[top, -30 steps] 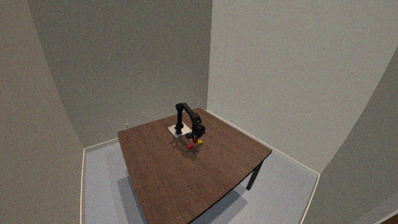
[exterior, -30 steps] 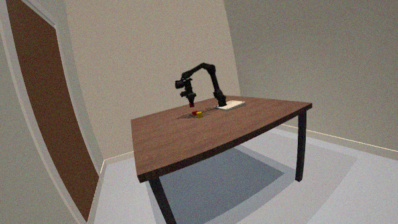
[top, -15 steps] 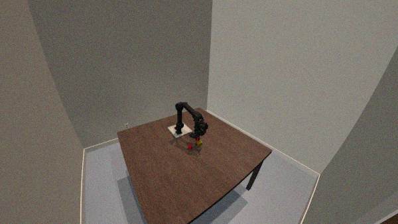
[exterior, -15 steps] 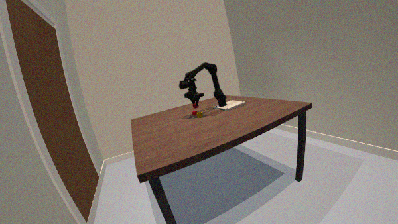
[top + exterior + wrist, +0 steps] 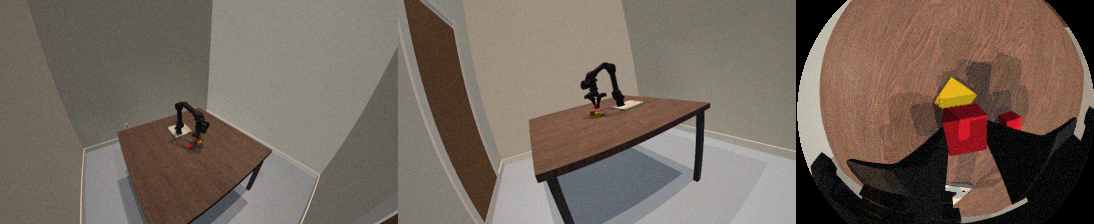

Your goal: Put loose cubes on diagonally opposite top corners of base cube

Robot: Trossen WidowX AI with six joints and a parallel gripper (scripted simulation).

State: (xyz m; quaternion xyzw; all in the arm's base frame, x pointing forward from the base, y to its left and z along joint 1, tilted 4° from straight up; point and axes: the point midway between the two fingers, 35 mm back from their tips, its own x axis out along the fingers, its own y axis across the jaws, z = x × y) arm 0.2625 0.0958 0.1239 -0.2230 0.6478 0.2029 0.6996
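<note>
Right now the yellow base cube is 1 cm ahead of my gripper tip, 1 cm to the left of it and 7 cm below it. Round my gripper tip: red cube right at my gripper tip.
</note>
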